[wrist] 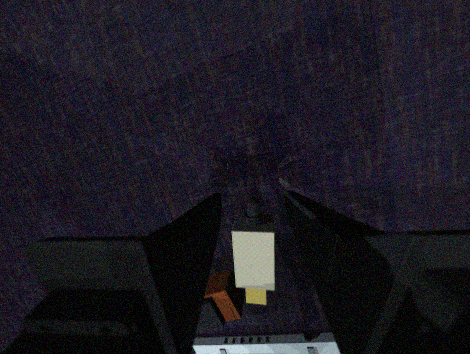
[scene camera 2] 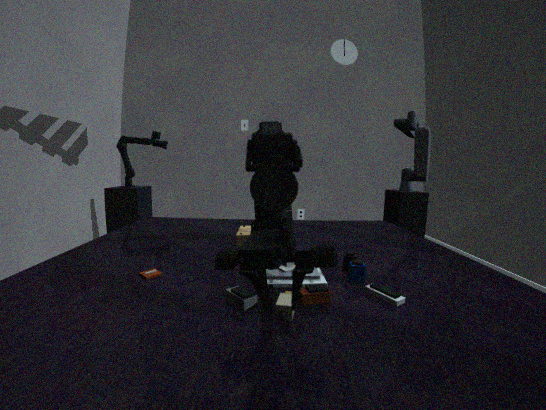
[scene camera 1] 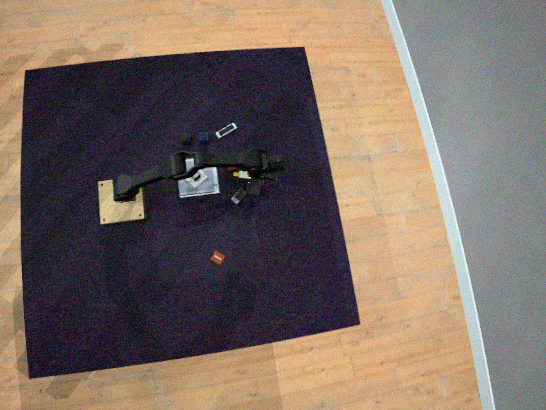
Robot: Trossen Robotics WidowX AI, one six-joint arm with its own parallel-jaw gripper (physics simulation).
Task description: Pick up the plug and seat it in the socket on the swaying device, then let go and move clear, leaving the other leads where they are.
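Observation:
The plug, a cream block with a yellow tip [scene camera 1: 244, 174] [scene camera 2: 284, 299] [wrist: 254, 260], is low at the mat between my fingers. My gripper [scene camera 1: 252, 174] [scene camera 2: 281, 311] [wrist: 253, 198] points down around it and is open, with a gap on each side of the plug in the wrist view. The device is a stacked white and grey platform [scene camera 1: 200, 190] [scene camera 2: 320, 281] [wrist: 265, 346], with a pale diamond-shaped socket piece [scene camera 1: 192, 183] on top, partly hidden under my arm in scene camera 1. The dark fingertips are hard to make out.
An orange block [scene camera 1: 232, 169] [scene camera 2: 315, 297] [wrist: 227, 305] lies close beside the plug. A grey block [scene camera 1: 238, 195] [scene camera 2: 246, 301] lies on the other side. A blue block [scene camera 1: 203, 136] [scene camera 2: 356, 272], a white strip [scene camera 1: 218, 134] [scene camera 2: 399, 301] and an orange tile [scene camera 1: 218, 257] [scene camera 2: 150, 273] lie farther off.

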